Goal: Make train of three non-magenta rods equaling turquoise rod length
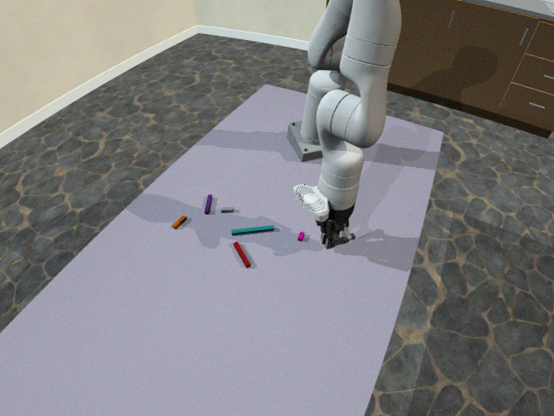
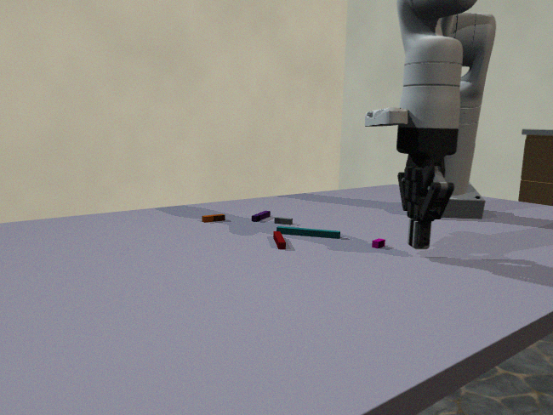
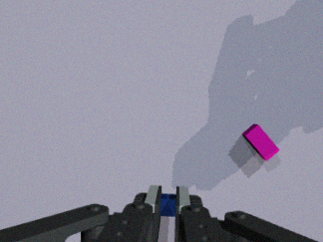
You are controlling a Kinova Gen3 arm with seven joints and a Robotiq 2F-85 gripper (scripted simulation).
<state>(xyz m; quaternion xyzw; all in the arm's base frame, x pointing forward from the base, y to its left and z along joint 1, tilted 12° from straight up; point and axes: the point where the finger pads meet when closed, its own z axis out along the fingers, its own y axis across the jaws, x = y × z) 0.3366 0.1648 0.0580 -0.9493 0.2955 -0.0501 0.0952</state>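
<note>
Right now my hand is 1 cm above the blue rod. The rest, counted from my hand: turquoise rod: 18 cm to the right, 4 cm ahead, 3 cm below; then red rod: 16 cm to the right, 11 cm ahead, 3 cm below; then magenta rod: 7 cm to the right, 3 cm below.
</note>
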